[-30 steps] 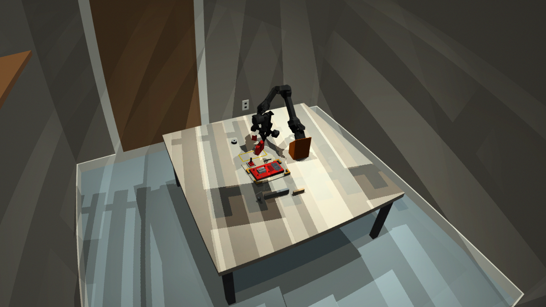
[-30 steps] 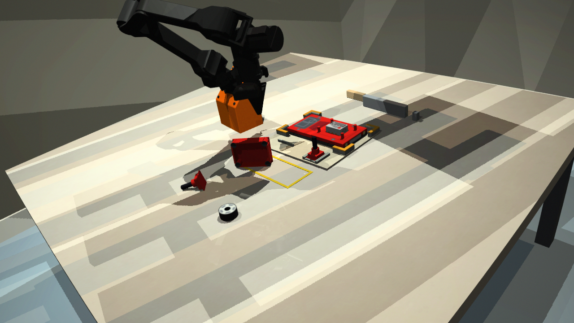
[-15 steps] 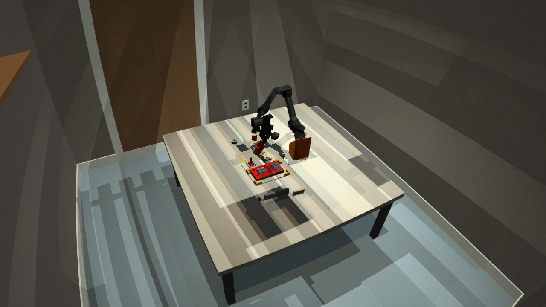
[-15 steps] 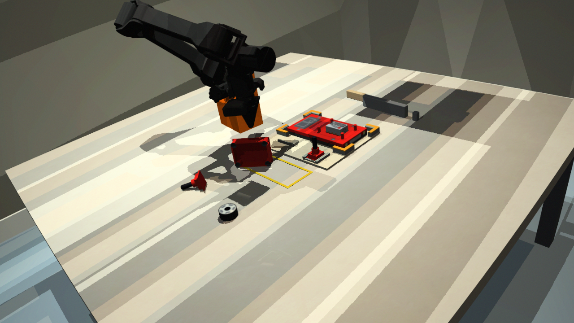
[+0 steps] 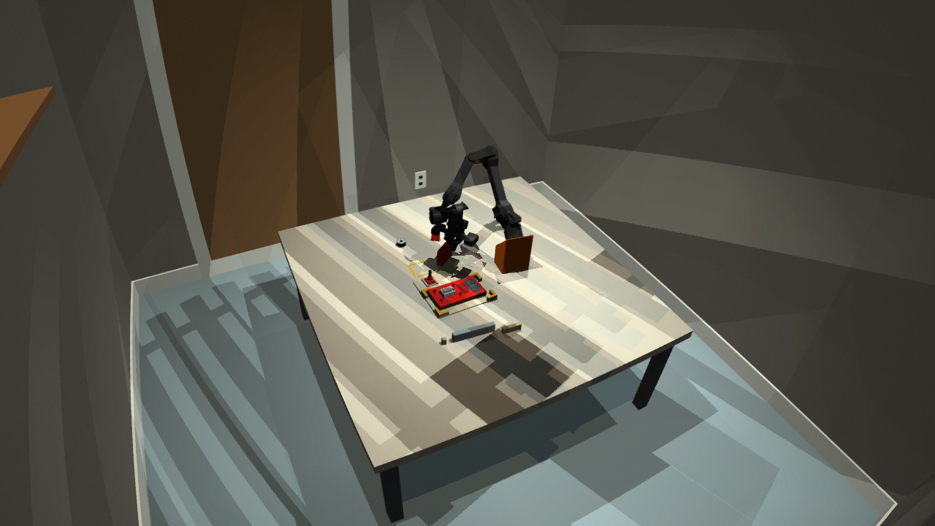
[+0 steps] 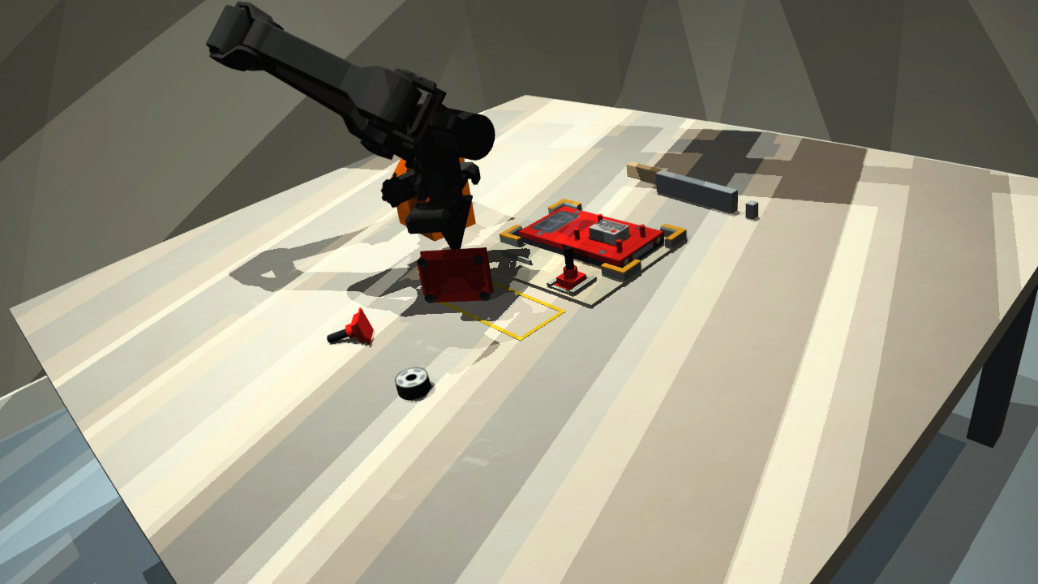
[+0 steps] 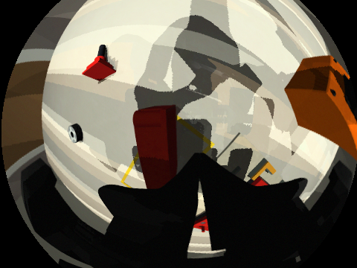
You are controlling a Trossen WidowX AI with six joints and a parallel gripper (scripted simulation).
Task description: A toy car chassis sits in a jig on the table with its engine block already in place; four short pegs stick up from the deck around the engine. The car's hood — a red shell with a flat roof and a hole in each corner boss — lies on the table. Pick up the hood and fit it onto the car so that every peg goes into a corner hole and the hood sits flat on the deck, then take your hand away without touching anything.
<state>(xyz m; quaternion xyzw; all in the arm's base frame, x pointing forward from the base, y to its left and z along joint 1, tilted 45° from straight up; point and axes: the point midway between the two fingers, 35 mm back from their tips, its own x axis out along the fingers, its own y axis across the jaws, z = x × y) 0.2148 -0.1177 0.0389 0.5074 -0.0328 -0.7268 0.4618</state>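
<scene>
Now: gripper tip 30 mm short of the red hood, 20 mm to the left of it and 20 mm above it. Round my gripper tip: black wheel (200 mm to the right, 160 mm ahead, 50 mm below).
</scene>
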